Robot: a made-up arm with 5 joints. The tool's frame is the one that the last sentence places. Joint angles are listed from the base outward.
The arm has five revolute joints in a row. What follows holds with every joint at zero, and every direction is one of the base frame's. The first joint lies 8.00 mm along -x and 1.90 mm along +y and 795.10 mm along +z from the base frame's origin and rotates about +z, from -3.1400 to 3.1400 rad. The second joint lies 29.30 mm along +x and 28.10 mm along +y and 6.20 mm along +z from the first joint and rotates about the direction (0, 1, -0.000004), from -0.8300 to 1.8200 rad. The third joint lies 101.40 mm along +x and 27.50 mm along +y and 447.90 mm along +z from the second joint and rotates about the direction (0, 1, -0.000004), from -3.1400 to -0.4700 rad. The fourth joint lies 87.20 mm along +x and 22.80 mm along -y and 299.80 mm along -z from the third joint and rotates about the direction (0, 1, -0.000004), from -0.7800 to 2.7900 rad. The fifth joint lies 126.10 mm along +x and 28.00 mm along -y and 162.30 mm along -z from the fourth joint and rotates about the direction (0, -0.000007, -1), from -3.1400 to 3.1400 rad. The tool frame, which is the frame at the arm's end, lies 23.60 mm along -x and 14.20 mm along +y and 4.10 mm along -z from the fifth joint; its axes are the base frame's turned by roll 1.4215, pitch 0.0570 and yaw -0.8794 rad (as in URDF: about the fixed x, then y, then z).
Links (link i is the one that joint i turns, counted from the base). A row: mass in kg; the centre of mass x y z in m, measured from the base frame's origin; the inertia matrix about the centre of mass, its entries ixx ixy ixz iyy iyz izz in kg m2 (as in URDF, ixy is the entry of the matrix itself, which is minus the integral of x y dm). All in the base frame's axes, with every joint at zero. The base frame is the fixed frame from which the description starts. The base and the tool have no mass.
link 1: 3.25; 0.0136 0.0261 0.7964; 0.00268 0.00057 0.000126 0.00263 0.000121 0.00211
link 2: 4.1; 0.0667 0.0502 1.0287; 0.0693 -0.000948 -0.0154 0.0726 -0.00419 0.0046
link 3: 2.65; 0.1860 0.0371 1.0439; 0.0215 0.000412 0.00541 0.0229 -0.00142 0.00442
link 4: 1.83; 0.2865 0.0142 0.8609; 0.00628 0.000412 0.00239 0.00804 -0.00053 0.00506
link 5: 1.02; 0.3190 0.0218 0.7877; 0.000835 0 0 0.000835 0 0.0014
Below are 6 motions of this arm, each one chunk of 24 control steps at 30 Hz.
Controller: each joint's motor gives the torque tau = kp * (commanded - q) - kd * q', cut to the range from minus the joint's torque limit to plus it. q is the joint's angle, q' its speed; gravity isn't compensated. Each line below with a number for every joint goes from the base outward.
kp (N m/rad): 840 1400 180 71 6
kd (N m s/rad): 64 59 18 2.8 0.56
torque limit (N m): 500 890 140 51 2.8
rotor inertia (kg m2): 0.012 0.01 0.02 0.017 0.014
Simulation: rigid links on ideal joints. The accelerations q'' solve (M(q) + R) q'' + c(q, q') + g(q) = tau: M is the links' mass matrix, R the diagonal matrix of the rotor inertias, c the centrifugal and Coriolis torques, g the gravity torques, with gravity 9.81 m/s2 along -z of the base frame. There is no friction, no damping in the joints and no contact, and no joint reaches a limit. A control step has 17 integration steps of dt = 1/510 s. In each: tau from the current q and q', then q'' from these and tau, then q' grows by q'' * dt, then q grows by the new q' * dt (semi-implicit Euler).
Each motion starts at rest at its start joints. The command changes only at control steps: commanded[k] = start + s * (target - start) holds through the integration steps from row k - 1 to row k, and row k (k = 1, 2, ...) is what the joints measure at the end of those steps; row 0 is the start. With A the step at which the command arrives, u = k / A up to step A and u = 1 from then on. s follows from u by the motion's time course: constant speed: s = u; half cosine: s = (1 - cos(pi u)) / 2; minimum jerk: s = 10 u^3 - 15 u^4 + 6 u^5; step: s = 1 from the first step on.
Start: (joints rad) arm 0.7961 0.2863 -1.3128 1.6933 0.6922
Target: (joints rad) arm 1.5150 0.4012 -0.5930 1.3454 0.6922
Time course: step
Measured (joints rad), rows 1 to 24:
1: 0.9363 0.3116 -1.2112 1.4894 0.6626
2: 1.1483 0.3850 -1.0856 1.2520 0.6763
3: 1.3163 0.4394 -0.9664 1.1496 0.7381
4: 1.4251 0.4543 -0.8520 1.1856 0.7904
5: 1.4821 0.4469 -0.7475 1.2734 0.8045
6: 1.5053 0.4352 -0.6624 1.3476 0.7888
7: 1.5129 0.4266 -0.6026 1.3840 0.7621
8: 1.5151 0.4219 -0.5677 1.3865 0.7386
9: 1.5156 0.4198 -0.5523 1.3698 0.7242
10: 1.5156 0.4192 -0.5496 1.3484 0.7187
11: 1.5155 0.4189 -0.5536 1.3304 0.7190
12: 1.5153 0.4188 -0.5596 1.3190 0.7218
13: 1.5151 0.4186 -0.5650 1.3136 0.7248
14: 1.5150 0.4185 -0.5688 1.3123 0.7269
15: 1.5150 0.4185 -0.5709 1.3133 0.7280
16: 1.5150 0.4185 -0.5716 1.3150 0.7283
17: 1.5150 0.4186 -0.5714 1.3166 0.7281
18: 1.5150 0.4186 -0.5710 1.3178 0.7277
19: 1.5150 0.4186 -0.5704 1.3185 0.7273
20: 1.5150 0.4186 -0.5700 1.3188 0.7270
21: 1.5150 0.4186 -0.5698 1.3188 0.7268
22: 1.5150 0.4186 -0.5697 1.3187 0.7267
23: 1.5150 0.4186 -0.5696 1.3185 0.7267
24: 1.5150 0.4186 -0.5697 1.3184 0.7267

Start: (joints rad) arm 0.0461 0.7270 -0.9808 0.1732 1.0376
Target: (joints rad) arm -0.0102 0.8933 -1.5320 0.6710 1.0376
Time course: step
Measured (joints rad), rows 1 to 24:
1: 0.0390 0.7956 -1.1296 0.4241 1.0283
2: 0.0239 0.8760 -1.2463 0.5814 1.0341
3: 0.0088 0.9209 -1.3014 0.6623 1.0471
4: -0.0025 0.9378 -1.3298 0.7089 1.0541
5: -0.0093 0.9396 -1.3517 0.7280 1.0535
6: -0.0125 0.9354 -1.3747 0.7257 1.0499
7: -0.0133 0.9298 -1.3992 0.7122 1.0474
8: -0.0130 0.9248 -1.4228 0.6969 1.0473
9: -0.0123 0.9212 -1.4429 0.6857 1.0487
10: -0.0115 0.9191 -1.4580 0.6802 1.0504
11: -0.0109 0.9186 -1.4677 0.6799 1.0514
12: -0.0105 0.9191 -1.4725 0.6831 1.0514
13: -0.0102 0.9205 -1.4735 0.6881 1.0505
14: -0.0101 0.9220 -1.4718 0.6935 1.0490
15: -0.0101 0.9235 -1.4689 0.6982 1.0474
16: -0.0101 0.9246 -1.4656 0.7017 1.0458
17: -0.0101 0.9253 -1.4627 0.7039 1.0444
18: -0.0102 0.9256 -1.4606 0.7048 1.0434
19: -0.0102 0.9256 -1.4594 0.7046 1.0429
20: -0.0102 0.9254 -1.4591 0.7038 1.0426
21: -0.0102 0.9251 -1.4593 0.7028 1.0427
22: -0.0102 0.9248 -1.4599 0.7018 1.0429
23: -0.0102 0.9245 -1.4606 0.7010 1.0432
24: -0.0102 0.9243 -1.4613 0.7004 1.0434

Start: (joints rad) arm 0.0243 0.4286 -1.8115 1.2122 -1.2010
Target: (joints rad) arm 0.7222 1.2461 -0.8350 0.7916 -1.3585
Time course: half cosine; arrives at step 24
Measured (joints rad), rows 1 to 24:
1: 0.0249 0.4335 -1.8059 1.2130 -1.2013
2: 0.0272 0.4455 -1.7916 1.2161 -1.2025
3: 0.0327 0.4630 -1.7711 1.2170 -1.2050
4: 0.0425 0.4854 -1.7462 1.2119 -1.2088
5: 0.0573 0.5127 -1.7182 1.1994 -1.2139
6: 0.0773 0.5449 -1.6872 1.1802 -1.2202
7: 0.1024 0.5820 -1.6530 1.1557 -1.2276
8: 0.1324 0.6238 -1.6152 1.1276 -1.2360
9: 0.1669 0.6700 -1.5733 1.0972 -1.2452
10: 0.2052 0.7198 -1.5272 1.0658 -1.2550
11: 0.2469 0.7725 -1.4772 1.0343 -1.2651
12: 0.2913 0.8269 -1.4237 1.0032 -1.2754
13: 0.3376 0.8820 -1.3677 0.9733 -1.2854
14: 0.3847 0.9365 -1.3100 0.9449 -1.2951
15: 0.4318 0.9894 -1.2519 0.9181 -1.3042
16: 0.4776 1.0398 -1.1943 0.8934 -1.3129
17: 0.5211 1.0868 -1.1383 0.8707 -1.3212
18: 0.5614 1.1297 -1.0849 0.8504 -1.3292
19: 0.5979 1.1678 -1.0351 0.8325 -1.3369
20: 0.6300 1.2007 -0.9897 0.8173 -1.3442
21: 0.6574 1.2277 -0.9496 0.8049 -1.3510
22: 0.6797 1.2486 -0.9153 0.7955 -1.3570
23: 0.6969 1.2630 -0.8877 0.7891 -1.3621
24: 0.7087 1.2707 -0.8670 0.7858 -1.3661

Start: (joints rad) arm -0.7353 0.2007 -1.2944 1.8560 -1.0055
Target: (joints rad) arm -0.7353 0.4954 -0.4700 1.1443 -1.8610
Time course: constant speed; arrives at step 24
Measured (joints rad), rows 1 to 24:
1: -0.7350 0.2077 -1.2822 1.8420 -1.0107
2: -0.7348 0.2234 -1.2555 1.8126 -1.0255
3: -0.7349 0.2421 -1.2207 1.7760 -1.0493
4: -0.7351 0.2597 -1.1827 1.7401 -1.0796
5: -0.7353 0.2750 -1.1445 1.7082 -1.1137
6: -0.7354 0.2881 -1.1076 1.6797 -1.1495
7: -0.7354 0.3000 -1.0722 1.6521 -1.1859
8: -0.7354 0.3116 -1.0381 1.6237 -1.2222
9: -0.7354 0.3234 -1.0051 1.5940 -1.2586
10: -0.7354 0.3354 -0.9726 1.5632 -1.2951
11: -0.7353 0.3475 -0.9406 1.5322 -1.3318
12: -0.7353 0.3597 -0.9087 1.5012 -1.3686
13: -0.7353 0.3720 -0.8768 1.4706 -1.4055
14: -0.7353 0.3841 -0.8451 1.4402 -1.4423
15: -0.7354 0.3963 -0.8133 1.4100 -1.4792
16: -0.7354 0.4085 -0.7817 1.3798 -1.5160
17: -0.7353 0.4206 -0.7501 1.3496 -1.5528
18: -0.7353 0.4327 -0.7185 1.3193 -1.5895
19: -0.7353 0.4448 -0.6871 1.2891 -1.6262
20: -0.7353 0.4569 -0.6558 1.2589 -1.6629
21: -0.7353 0.4690 -0.6245 1.2286 -1.6996
22: -0.7353 0.4810 -0.5933 1.1984 -1.7362
23: -0.7353 0.4931 -0.5622 1.1682 -1.7728
24: -0.7353 0.5052 -0.5312 1.1380 -1.8094

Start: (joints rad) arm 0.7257 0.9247 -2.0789 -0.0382 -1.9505
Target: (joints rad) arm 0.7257 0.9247 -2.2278 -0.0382 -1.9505
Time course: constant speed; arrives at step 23
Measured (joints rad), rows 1 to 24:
1: 0.7257 0.9304 -2.0767 -0.0399 -1.9504
2: 0.7258 0.9396 -2.0664 -0.0289 -1.9490
3: 0.7258 0.9492 -2.0510 -0.0078 -1.9443
4: 0.7257 0.9577 -2.0339 0.0141 -1.9368
5: 0.7257 0.9643 -2.0182 0.0314 -1.9282
6: 0.7257 0.9685 -2.0063 0.0423 -1.9203
7: 0.7256 0.9703 -1.9995 0.0468 -1.9141
8: 0.7256 0.9701 -1.9981 0.0461 -1.9104
9: 0.7256 0.9686 -2.0017 0.0417 -1.9090
10: 0.7257 0.9663 -2.0091 0.0352 -1.9096
11: 0.7257 0.9637 -2.0190 0.0283 -1.9115
12: 0.7257 0.9614 -2.0302 0.0220 -1.9141
13: 0.7257 0.9596 -2.0415 0.0171 -1.9168
14: 0.7257 0.9583 -2.0522 0.0138 -1.9192
15: 0.7257 0.9577 -2.0618 0.0122 -1.9209
16: 0.7257 0.9576 -2.0701 0.0119 -1.9220
17: 0.7257 0.9579 -2.0773 0.0127 -1.9223
18: 0.7257 0.9585 -2.0836 0.0141 -1.9222
19: 0.7257 0.9591 -2.0892 0.0157 -1.9216
20: 0.7257 0.9597 -2.0945 0.0171 -1.9209
21: 0.7257 0.9602 -2.0997 0.0183 -1.9201
22: 0.7257 0.9605 -2.1050 0.0192 -1.9193
23: 0.7257 0.9607 -2.1105 0.0196 -1.9187
24: 0.7257 0.9605 -2.1151 0.0188 -1.9185

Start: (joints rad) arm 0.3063 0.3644 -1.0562 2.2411 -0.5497
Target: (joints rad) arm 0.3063 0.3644 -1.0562 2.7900 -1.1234
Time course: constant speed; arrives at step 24
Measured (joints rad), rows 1 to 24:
1: 0.3064 0.3704 -1.0504 2.2389 -0.5529
2: 0.3064 0.3790 -1.0393 2.2356 -0.5610
3: 0.3063 0.3845 -1.0289 2.2418 -0.5740
4: 0.3062 0.3865 -1.0214 2.2597 -0.5912
5: 0.3062 0.3862 -1.0167 2.2850 -0.6116
6: 0.3062 0.3851 -1.0142 2.3123 -0.6342
7: 0.3063 0.3841 -1.0131 2.3382 -0.6580
8: 0.3063 0.3836 -1.0126 2.3618 -0.6824
9: 0.3063 0.3835 -1.0126 2.3838 -0.7071
10: 0.3063 0.3835 -1.0126 2.4052 -0.7320
11: 0.3063 0.3836 -1.0127 2.4268 -0.7568
12: 0.3063 0.3837 -1.0128 2.4487 -0.7816
13: 0.3063 0.3837 -1.0130 2.4710 -0.8065
14: 0.3063 0.3836 -1.0131 2.4935 -0.8313
15: 0.3063 0.3836 -1.0133 2.5161 -0.8561
16: 0.3063 0.3835 -1.0135 2.5386 -0.8809
17: 0.3063 0.3835 -1.0136 2.5611 -0.9057
18: 0.3063 0.3835 -1.0138 2.5836 -0.9305
19: 0.3063 0.3835 -1.0139 2.6061 -0.9552
20: 0.3063 0.3835 -1.0141 2.6286 -0.9800
21: 0.3063 0.3834 -1.0142 2.6512 -1.0047
22: 0.3063 0.3834 -1.0143 2.6738 -1.0293
23: 0.3063 0.3834 -1.0145 2.6964 -1.0540
24: 0.3063 0.3834 -1.0146 2.7190 -1.0786

